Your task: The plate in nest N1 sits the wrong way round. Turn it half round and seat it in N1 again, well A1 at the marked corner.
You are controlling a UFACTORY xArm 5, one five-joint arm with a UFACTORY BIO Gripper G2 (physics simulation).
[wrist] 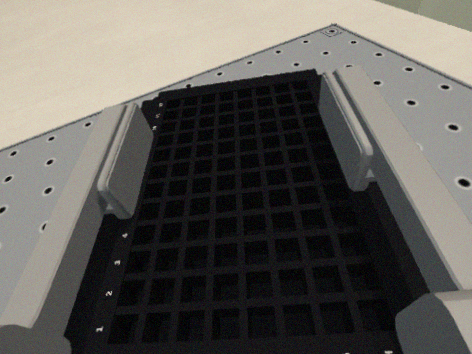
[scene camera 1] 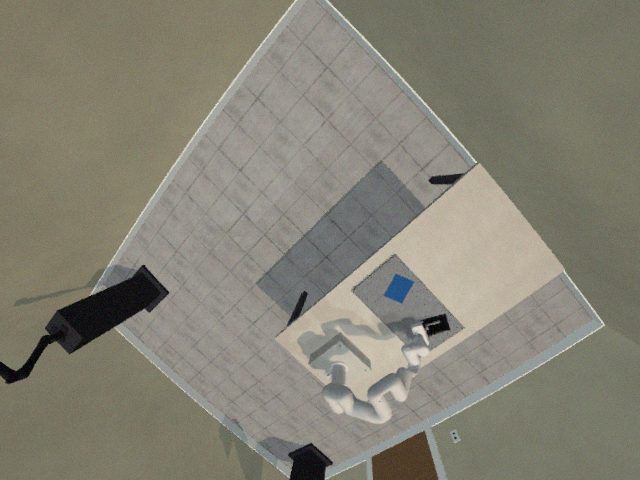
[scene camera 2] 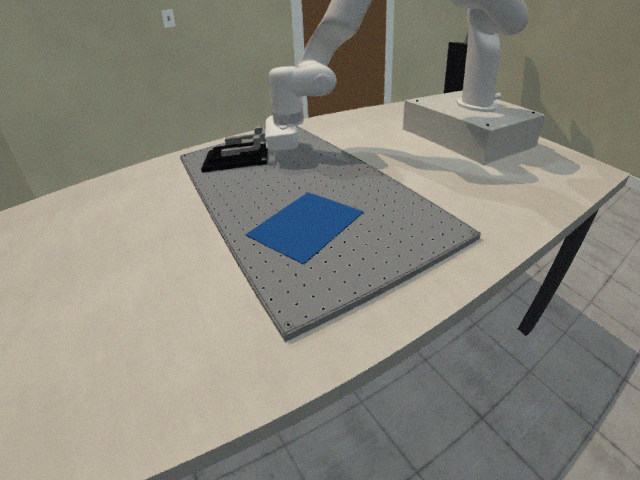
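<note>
A black 96-well plate (scene camera 1: pixel 437 330) (scene camera 2: pixel 247 158) (wrist: pixel 252 177) sits in the black nest N1 (scene camera 2: pixel 207 166) (wrist: pixel 149 105). In the wrist view its number labels run up the left side, with 1 nearest; labels 5 to 9 are hidden by the left pad. The row letters are mostly cut off at the bottom edge, so well A1 cannot be confirmed. My gripper (scene camera 1: pixel 435 324) (scene camera 2: pixel 224 146) (wrist: pixel 241 150) is shut with nothing held. Its two grey pads appear to stand over the plate's long edges, hiding part of the outer wells. Whether they touch the plate cannot be told.
The nest stands near one corner of the grey perforated board (scene camera 1: pixel 372 302) (scene camera 2: pixel 413 237) (wrist: pixel 425 140). A flat blue square (scene camera 1: pixel 398 288) (scene camera 2: pixel 306 227) lies elsewhere on that board. The arm's grey base block (scene camera 1: pixel 347 352) (scene camera 2: pixel 449 132) stands on the cream table (scene camera 1: pixel 496 232) (scene camera 2: pixel 129 289) beside the board.
</note>
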